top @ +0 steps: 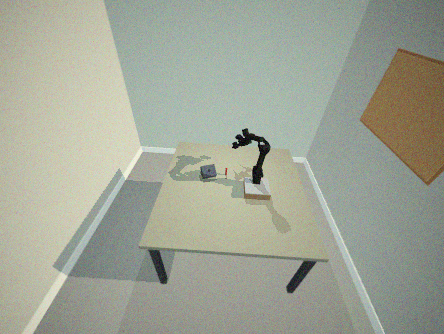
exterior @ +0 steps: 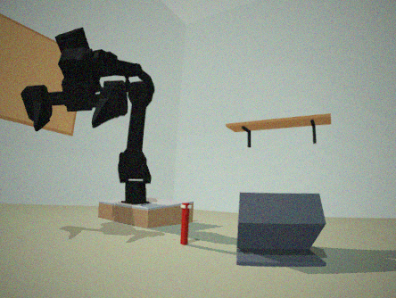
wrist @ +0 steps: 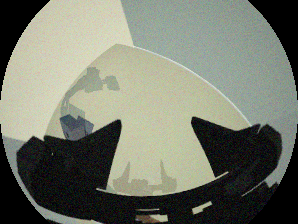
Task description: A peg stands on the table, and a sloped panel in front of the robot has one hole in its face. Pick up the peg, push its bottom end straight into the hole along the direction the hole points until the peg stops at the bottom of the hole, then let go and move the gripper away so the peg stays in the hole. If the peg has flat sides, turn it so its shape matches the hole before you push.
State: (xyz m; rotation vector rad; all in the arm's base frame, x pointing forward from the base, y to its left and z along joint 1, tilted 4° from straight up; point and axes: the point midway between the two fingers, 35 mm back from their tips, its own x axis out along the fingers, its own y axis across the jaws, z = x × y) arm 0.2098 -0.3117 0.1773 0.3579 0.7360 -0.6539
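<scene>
Now: gripper tip 60 mm short of the red peg, 230 mm to the right of it and 130 mm above it. Also, from my gripper tip: grey sloped panel: 220 mm ahead, 270 mm to the left, 130 mm below.
</scene>
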